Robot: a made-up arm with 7 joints. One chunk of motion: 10 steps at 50 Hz.
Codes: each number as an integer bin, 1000 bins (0 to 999) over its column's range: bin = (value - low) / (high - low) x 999, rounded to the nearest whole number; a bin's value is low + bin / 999 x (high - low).
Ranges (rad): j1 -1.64..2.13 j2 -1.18..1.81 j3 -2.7..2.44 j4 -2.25..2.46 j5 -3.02..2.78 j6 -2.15..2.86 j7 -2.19..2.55
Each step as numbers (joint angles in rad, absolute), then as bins.
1 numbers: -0.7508 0.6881 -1.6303 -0.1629 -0.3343 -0.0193 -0.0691
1 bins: 236 624 208 443 463 425 447
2 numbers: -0.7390 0.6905 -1.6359 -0.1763 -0.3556 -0.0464 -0.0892
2 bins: 239 625 207 440 459 419 443
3 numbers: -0.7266 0.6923 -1.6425 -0.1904 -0.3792 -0.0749 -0.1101
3 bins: 242 626 206 437 455 414 438
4 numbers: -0.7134 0.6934 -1.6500 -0.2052 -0.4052 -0.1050 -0.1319
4 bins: 246 626 204 434 450 408 434
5 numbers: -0.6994 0.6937 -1.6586 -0.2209 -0.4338 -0.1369 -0.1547
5 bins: 249 626 202 430 445 401 429
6 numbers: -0.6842 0.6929 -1.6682 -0.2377 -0.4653 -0.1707 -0.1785
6 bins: 253 626 201 427 440 395 424
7 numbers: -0.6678 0.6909 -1.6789 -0.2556 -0.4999 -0.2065 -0.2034
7 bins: 258 625 198 423 434 388 419
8 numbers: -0.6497 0.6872 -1.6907 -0.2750 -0.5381 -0.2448 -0.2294
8 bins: 262 624 196 419 427 380 413
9 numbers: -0.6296 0.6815 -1.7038 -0.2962 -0.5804 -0.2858 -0.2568
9 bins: 268 622 194 414 420 372 407
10 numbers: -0.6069 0.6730 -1.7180 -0.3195 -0.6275 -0.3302 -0.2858
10 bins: 274 619 191 409 412 363 401
